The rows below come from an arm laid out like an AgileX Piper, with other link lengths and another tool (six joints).
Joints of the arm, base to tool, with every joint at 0 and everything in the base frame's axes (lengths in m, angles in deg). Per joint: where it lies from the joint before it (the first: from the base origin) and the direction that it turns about. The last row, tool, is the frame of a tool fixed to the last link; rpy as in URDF.
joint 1: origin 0 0 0.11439 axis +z
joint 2: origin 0 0 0 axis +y
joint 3: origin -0.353 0 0.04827 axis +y
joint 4: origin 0.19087 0 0.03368 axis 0.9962 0 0.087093
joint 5: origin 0 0 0 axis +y
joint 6: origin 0.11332 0 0.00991 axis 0.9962 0 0.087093
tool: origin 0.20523 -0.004 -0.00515 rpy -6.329 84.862 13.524
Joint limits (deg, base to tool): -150..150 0..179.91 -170..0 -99.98..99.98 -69.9..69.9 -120..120
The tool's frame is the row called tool.
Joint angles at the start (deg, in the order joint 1, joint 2, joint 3, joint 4, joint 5, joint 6):
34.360 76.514 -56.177 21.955 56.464 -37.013
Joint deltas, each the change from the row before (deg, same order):
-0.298 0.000 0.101 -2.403 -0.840 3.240
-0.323 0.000 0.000 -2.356 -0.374 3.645
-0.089 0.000 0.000 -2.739 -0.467 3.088
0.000 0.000 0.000 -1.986 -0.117 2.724
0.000 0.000 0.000 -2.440 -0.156 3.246
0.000 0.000 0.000 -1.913 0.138 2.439
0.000 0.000 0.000 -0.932 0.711 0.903
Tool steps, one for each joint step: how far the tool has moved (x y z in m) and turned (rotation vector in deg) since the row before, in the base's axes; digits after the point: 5 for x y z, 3 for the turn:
0.00890 -0.00847 -0.00262 -1.240 -0.519 -2.850
0.00694 -0.00894 -0.00225 -1.215 -0.104 -3.106
0.00779 -0.00962 -0.00207 -1.477 -0.696 -2.300
0.00430 -0.00716 -0.00149 -1.040 -0.207 -2.001
0.00552 -0.00872 -0.00145 -1.231 -0.383 -2.381
0.00325 -0.00748 -0.00125 -1.080 -0.179 -1.738
-0.00127 -0.00541 -0.00147 -0.919 0.353 -0.505

